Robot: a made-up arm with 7 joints.
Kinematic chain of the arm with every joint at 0, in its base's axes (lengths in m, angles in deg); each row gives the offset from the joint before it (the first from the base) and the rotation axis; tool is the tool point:
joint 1: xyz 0 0 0.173 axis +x
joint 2: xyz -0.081 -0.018 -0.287 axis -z
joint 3: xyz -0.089 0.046 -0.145 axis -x
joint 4: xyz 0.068 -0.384 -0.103 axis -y
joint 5: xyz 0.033 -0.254 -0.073 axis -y
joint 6: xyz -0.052 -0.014 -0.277 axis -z
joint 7: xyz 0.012 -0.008 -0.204 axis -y
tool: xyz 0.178 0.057 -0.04
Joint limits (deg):
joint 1: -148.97..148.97
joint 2: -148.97..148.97
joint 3: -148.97..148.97
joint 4: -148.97..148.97
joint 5: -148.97..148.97
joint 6: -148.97..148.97
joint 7: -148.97..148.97
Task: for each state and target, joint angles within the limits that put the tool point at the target. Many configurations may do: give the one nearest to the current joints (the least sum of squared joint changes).
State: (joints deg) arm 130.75 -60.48 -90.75 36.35 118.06 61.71 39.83
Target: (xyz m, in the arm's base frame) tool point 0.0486 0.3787 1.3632
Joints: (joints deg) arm 148.97 -62.29 -97.02 20.65 100.68 58.98 40.69
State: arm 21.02 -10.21 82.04 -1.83 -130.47 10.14 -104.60
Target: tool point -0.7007 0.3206 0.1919
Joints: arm 5.22 -23.87 113.16 -0.58 -127.69 12.10 -102.83
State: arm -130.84 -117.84 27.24 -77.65 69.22 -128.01 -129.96
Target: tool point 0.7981 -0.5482 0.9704
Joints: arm -148.97 -106.36 11.48 -82.60 70.91 -139.52 -139.91
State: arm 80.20 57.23 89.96 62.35 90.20 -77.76 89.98
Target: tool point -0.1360 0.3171 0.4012
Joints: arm 33.48 12.03 103.64 97.18 123.26 -66.07 63.33
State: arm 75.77 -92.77 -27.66 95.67 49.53 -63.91 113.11
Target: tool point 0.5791 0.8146 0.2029
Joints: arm 76.14 -77.32 -33.89 89.06 44.19 -71.91 137.62
